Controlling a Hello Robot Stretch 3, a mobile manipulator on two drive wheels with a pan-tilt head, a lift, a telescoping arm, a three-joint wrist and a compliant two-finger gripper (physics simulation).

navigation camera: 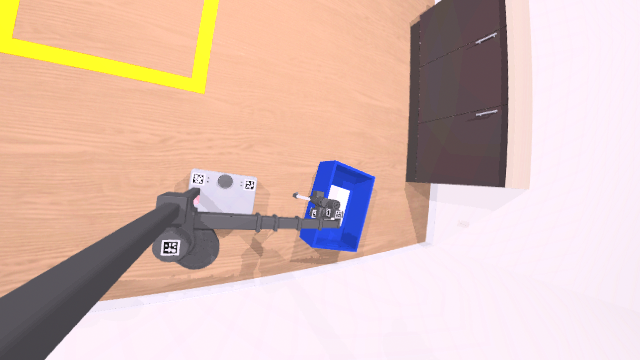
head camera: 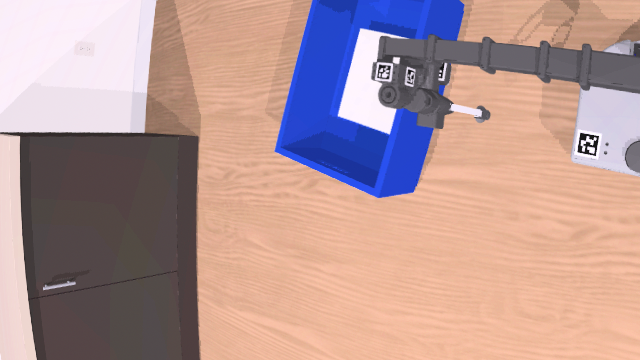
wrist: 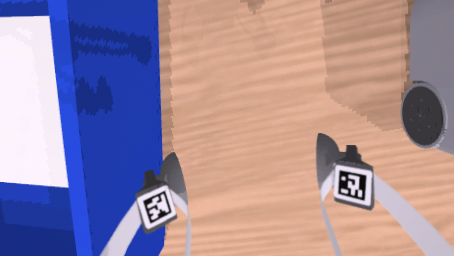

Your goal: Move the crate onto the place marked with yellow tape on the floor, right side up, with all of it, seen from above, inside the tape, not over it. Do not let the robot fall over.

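Frame: origin at the robot's base, x up, y ahead, z left, level; metres.
Seen in the pictures: gripper, between the fingertips: (navigation camera: 303,195); robot's base, origin of its link: (navigation camera: 225,180) (head camera: 638,155).
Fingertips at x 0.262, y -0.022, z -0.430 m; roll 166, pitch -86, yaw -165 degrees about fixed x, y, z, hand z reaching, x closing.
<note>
Pixels of each thing's top centre, then the offset from my fingertips to it. "spot": a spot on its surface instead.
- blue crate, centre of its top: (head camera: 348,72) (navigation camera: 346,209) dx -0.041, dy -0.069, dz -0.369 m
- white rectangle, a spot on its surface: (head camera: 360,75) spot: dx -0.190, dy -0.076, dz -0.427 m
The blue crate (head camera: 410,160) (navigation camera: 362,210) (wrist: 120,140) stands upright on the floor, its open top up, with a white rectangle (head camera: 360,75) (wrist: 30,100) on its inner bottom. It is outside the yellow tape (navigation camera: 100,65), which shows in part at the upper left of the navigation view. My gripper (head camera: 482,114) (navigation camera: 295,195) (wrist: 247,162) is open, with a wide gap and nothing between its fingers. The fingertips show over the floor between the crate and my base, beside the crate's near wall. My wrist is over the crate and hides part of it.
My base (head camera: 610,115) (navigation camera: 235,200) stands on the near side of the crate, below the extended arm (head camera: 515,57) (navigation camera: 240,221). A dark cabinet (head camera: 110,200) (navigation camera: 460,90) stands beyond the crate. A white wall (navigation camera: 425,300) runs behind the crate and base.
</note>
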